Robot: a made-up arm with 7 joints. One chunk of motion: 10 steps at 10 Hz.
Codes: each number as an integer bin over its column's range. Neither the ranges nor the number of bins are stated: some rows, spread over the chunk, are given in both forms.
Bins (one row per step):
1: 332 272 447 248 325 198
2: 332 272 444 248 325 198
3: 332 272 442 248 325 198
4: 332 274 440 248 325 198
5: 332 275 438 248 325 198
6: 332 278 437 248 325 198
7: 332 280 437 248 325 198
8: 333 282 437 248 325 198
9: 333 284 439 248 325 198
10: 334 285 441 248 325 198
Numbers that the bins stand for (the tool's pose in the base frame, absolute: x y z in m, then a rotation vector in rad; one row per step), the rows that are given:
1: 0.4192 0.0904 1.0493 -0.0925 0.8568 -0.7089
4: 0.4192 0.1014 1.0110 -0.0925 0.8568 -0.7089
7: 0.4192 0.1342 0.9945 -0.0925 0.8568 -0.7089
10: 0.4301 0.1616 1.0164 -0.0925 0.8568 -0.7089
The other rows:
2: 0.4192 0.0904 1.0329 -0.0925 0.8568 -0.7089
3: 0.4192 0.0904 1.0219 -0.0925 0.8568 -0.7089
5: 0.4192 0.1068 1.0000 -0.0925 0.8568 -0.7089
6: 0.4192 0.1233 0.9945 -0.0925 0.8568 -0.7089
8: 0.4247 0.1452 0.9945 -0.0925 0.8568 -0.7089
9: 0.4247 0.1562 1.0055 -0.0925 0.8568 -0.7089

